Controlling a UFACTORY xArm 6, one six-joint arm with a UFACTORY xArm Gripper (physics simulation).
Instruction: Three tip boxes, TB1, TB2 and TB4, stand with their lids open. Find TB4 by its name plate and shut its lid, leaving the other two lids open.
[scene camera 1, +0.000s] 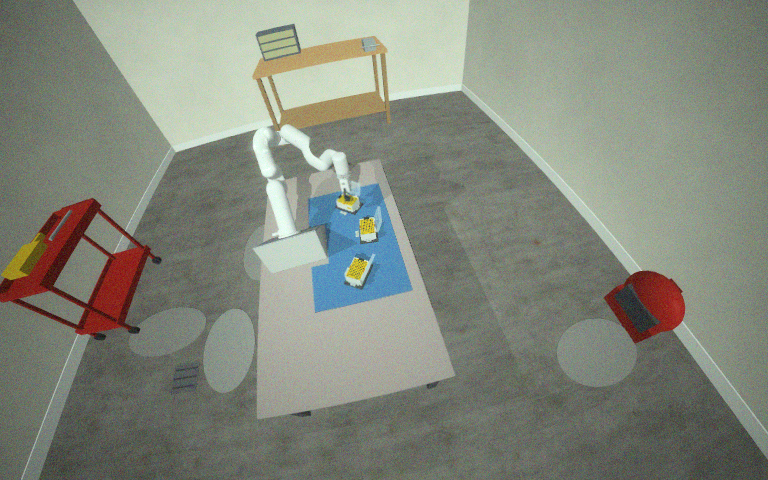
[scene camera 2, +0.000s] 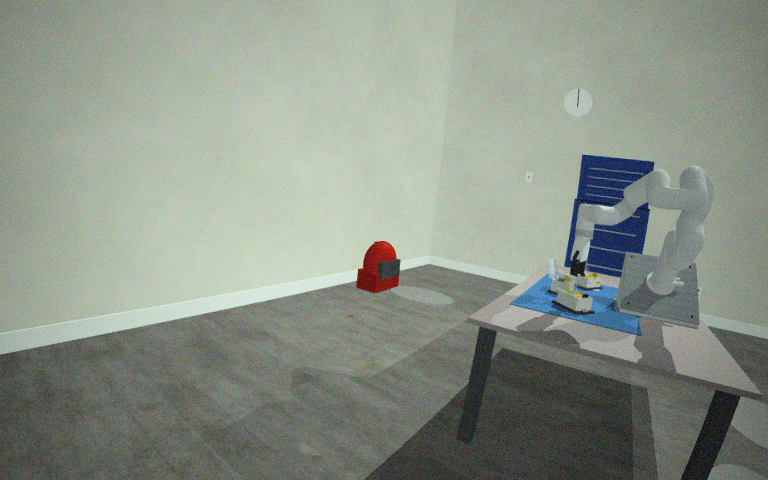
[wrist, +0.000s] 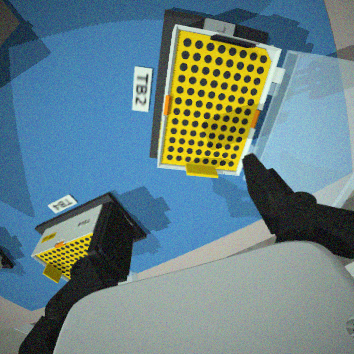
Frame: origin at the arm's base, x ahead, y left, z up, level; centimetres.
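Seen in the pictures: gripper, fingertip midpoint: (scene camera 1: 348, 195) (scene camera 2: 576, 275) (wrist: 181, 195); arm's base, link origin: (scene camera 1: 289, 235) (scene camera 2: 660, 283).
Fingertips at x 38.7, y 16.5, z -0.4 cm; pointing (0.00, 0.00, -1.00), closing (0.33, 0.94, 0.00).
Observation:
Offsets run from my fingertips to a thing's top centre. "pt": to the spot under its first point. Level surfaces: height alone.
TB4 (wrist: 67, 240) (scene camera 1: 367, 229) (scene camera 2: 560, 284) is the middle white box with a yellow top. Its name plate @[pt dx -2.2, dy -19.7, dz -12.6 cm] (wrist: 63, 203) lies beside it. Its clear lid @[pt dx +11.2, dy -21.8, dz -4.4 cm] (scene camera 1: 378, 219) (scene camera 2: 551, 268) stands open, mostly hidden in the wrist view. TB2 @[dx -0.7, dy +4.8, dz -5.4 cm] (wrist: 212, 100) (scene camera 1: 347, 204) (scene camera 2: 574, 301) has its lid @[pt dx +3.0, dy +11.0, dz -3.8 cm] (wrist: 312, 110) (scene camera 1: 355, 187) open. The box nearest scene camera 1, taken as TB1 @[dx -9.4, dy -47.0, dz -5.4 cm] (scene camera 1: 357, 271), has its lid (scene camera 1: 371, 263) open. My gripper (wrist: 181, 195) (scene camera 1: 347, 196) (scene camera 2: 577, 271) is open and empty, around TB2 in scene camera 1; in the wrist view one finger overlaps TB4, the other nears TB2's corner.
The boxes stand on a blue mat @[dz -12.8 cm] (scene camera 1: 334, 294) (scene camera 2: 614, 323) (wrist: 75, 110) on the table @[dz -13.1 cm] (scene camera 1: 351, 350) (scene camera 2: 702, 362). The arm's grey slanted base plate (scene camera 1: 291, 251) (scene camera 2: 634, 300) stands beside the mat. The open lids rise above the boxes.

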